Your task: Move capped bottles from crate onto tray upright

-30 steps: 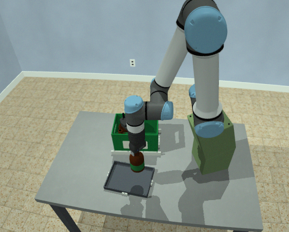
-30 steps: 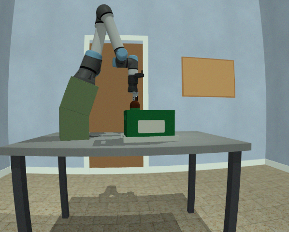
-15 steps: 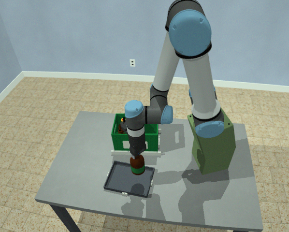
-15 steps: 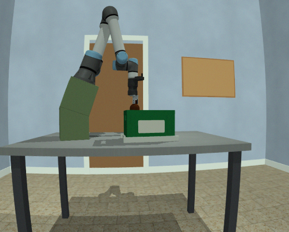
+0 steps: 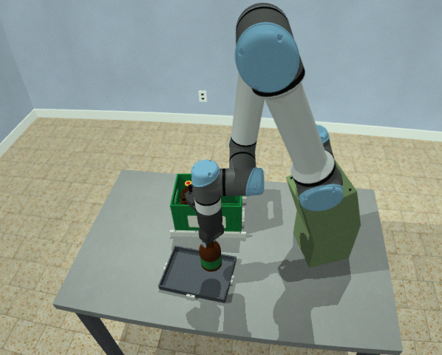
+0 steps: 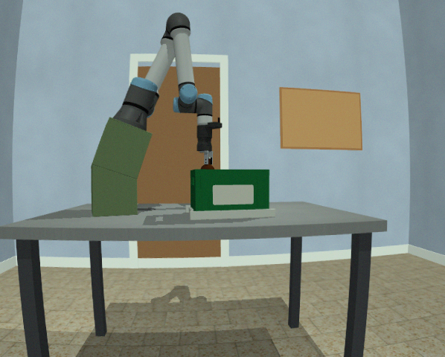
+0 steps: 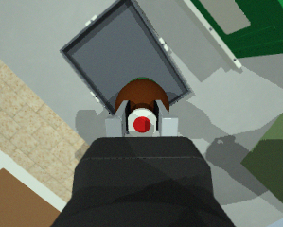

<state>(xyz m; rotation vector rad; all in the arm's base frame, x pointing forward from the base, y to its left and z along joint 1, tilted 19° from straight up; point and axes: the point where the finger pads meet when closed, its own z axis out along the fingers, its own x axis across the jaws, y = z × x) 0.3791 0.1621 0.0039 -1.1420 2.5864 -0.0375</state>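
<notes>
Now: the dark grey tray 210 mm below my hand and 50 mm ahead of it. Also, from my hand: green crate (290 mm to the right, 140 mm below, 50 mm ahead).
</notes>
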